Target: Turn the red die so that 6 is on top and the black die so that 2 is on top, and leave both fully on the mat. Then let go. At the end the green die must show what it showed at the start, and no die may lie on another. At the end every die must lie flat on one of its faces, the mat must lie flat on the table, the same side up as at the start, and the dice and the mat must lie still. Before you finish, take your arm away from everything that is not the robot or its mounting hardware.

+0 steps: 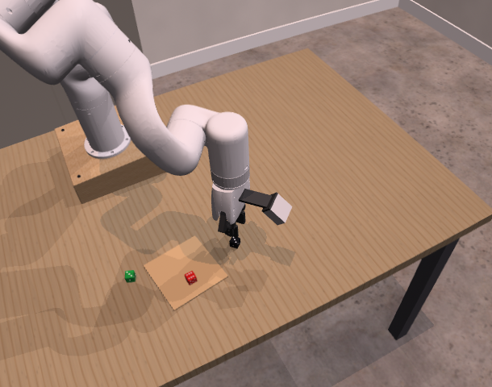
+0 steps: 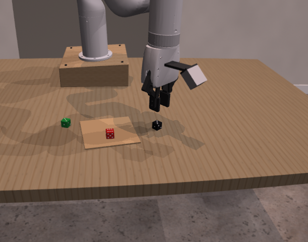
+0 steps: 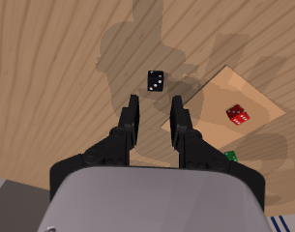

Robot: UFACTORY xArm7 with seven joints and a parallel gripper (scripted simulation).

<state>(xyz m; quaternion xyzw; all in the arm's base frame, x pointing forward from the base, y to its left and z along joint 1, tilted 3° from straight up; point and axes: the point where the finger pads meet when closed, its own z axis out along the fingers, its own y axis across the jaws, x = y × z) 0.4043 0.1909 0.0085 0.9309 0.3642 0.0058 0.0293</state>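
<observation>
The black die lies 80 mm below my hand. The rest, counted from my hand: red die 40 mm ahead, 130 mm to the right, 70 mm below; tan mat 10 mm ahead, 130 mm to the right, 80 mm below; green die 20 mm behind, 250 mm to the right, 80 mm below.
</observation>
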